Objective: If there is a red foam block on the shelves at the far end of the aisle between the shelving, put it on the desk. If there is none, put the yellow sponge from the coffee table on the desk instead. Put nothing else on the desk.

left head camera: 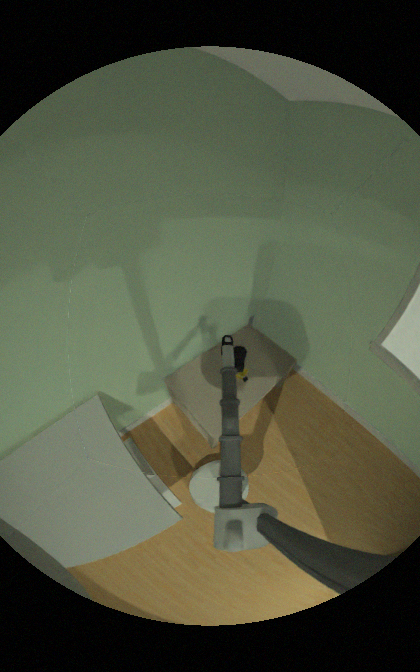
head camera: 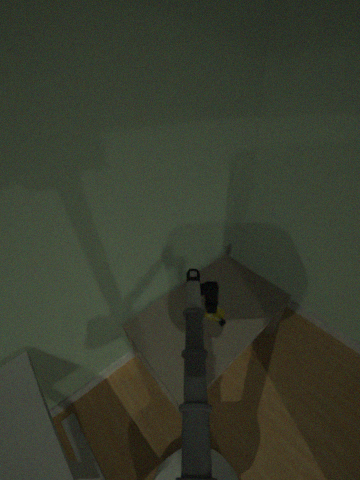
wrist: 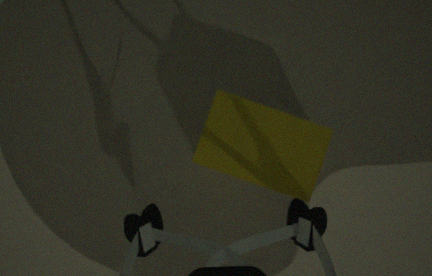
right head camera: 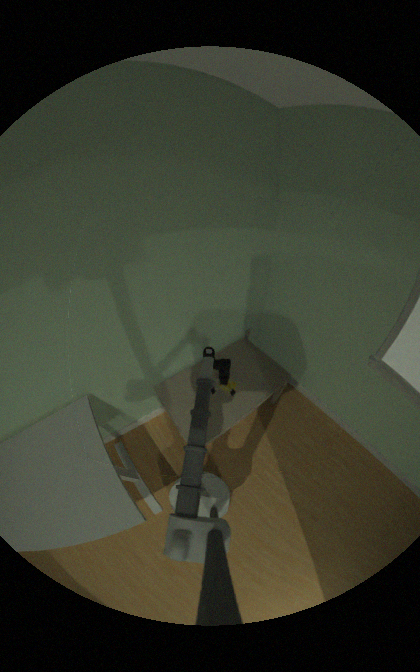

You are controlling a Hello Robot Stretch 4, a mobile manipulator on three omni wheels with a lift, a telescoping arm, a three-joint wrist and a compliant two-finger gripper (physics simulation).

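Where they show: gripper, fingertip midpoint: [head camera: 209, 324] [wrist: 224, 218]; robot's base, origin of the base link: [left head camera: 217, 485].
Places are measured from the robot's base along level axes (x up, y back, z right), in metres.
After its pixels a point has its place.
Observation:
A yellow block, the sponge [head camera: 215, 314] @(x 0.468, y -0.762, z 0.122 m) [left head camera: 242, 374] @(x 0.467, y -0.746, z 0.140 m) [right head camera: 229, 385] [wrist: 265, 145] @(x 0.468, y -0.780, z 0.123 m), lies flat on a low grey-brown table [head camera: 160, 340] @(x 0.423, y -0.631, z -0.180 m) [left head camera: 195, 395] @(x 0.423, y -0.601, z -0.175 m) [right head camera: 180, 405] in the room's corner. My gripper [right head camera: 223, 391] [wrist: 224, 218] @(x 0.439, y -0.716, z 0.087 m) is open, with nothing between its fingers. In the wrist view the sponge is ahead of the fingertips and right of centre, its lower right corner close to the right fingertip. The fingers' shadows fall across it. The height of the fingers above the table is hard to tell. Shelves and a red foam block do not show.
Green walls [head camera: 175, 200] @(x 1.020, y -1.066, z -0.080 m) [left head camera: 210, 260] @(x 1.129, y -1.052, z -0.095 m) [right head camera: 200, 280] meet behind the low table. A large pale grey top [head camera: 25, 425] @(x 0.693, y -0.172, z -0.566 m) [left head camera: 85, 480] @(x 0.693, y 0.058, z -0.642 m) [right head camera: 65, 475] stands at the left. A white framed panel [left head camera: 405, 335] @(x 1.016, y -0.632, z 1.268 m) [right head camera: 405, 345] is on the right wall. Wooden floor [left head camera: 340, 450] @(x -0.028, y -0.137, z 1.159 m) lies right of the arm.

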